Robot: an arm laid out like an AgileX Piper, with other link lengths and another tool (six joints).
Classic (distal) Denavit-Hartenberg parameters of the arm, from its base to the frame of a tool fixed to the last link. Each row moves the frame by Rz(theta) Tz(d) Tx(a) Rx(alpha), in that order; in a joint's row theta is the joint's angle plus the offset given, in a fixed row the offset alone. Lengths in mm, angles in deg.
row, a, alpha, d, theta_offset
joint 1, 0, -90, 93.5, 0
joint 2, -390.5, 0, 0, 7.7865
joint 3, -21.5, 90, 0, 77.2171
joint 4, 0, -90, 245.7, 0
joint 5, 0, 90, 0, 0
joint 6, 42, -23.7, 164.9, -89.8
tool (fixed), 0, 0, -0.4, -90
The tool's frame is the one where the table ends.
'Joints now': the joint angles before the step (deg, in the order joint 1, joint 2, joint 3, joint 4, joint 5, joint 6). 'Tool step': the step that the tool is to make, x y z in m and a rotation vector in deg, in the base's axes. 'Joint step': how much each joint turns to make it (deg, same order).
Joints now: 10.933 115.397 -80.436 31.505 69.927 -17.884
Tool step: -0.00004 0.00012 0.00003 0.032 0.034 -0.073
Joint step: 0.000 0.001 0.000 0.050 0.000 0.055
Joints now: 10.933 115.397 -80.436 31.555 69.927 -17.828
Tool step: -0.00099 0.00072 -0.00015 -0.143 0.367 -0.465
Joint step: 0.127 0.000 0.051 0.000 0.000 0.685
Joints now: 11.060 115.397 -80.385 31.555 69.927 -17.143
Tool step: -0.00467 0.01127 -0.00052 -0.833 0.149 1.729
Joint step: 1.928 0.001 0.002 -0.815 -0.021 0.688
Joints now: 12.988 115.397 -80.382 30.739 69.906 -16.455
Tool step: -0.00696 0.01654 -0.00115 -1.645 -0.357 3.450
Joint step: 3.090 0.000 -0.001 -1.818 -0.205 0.525
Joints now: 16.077 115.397 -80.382 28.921 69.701 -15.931
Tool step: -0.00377 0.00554 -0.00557 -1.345 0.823 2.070
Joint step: 1.319 0.693 -0.001 -1.333 0.481 0.134
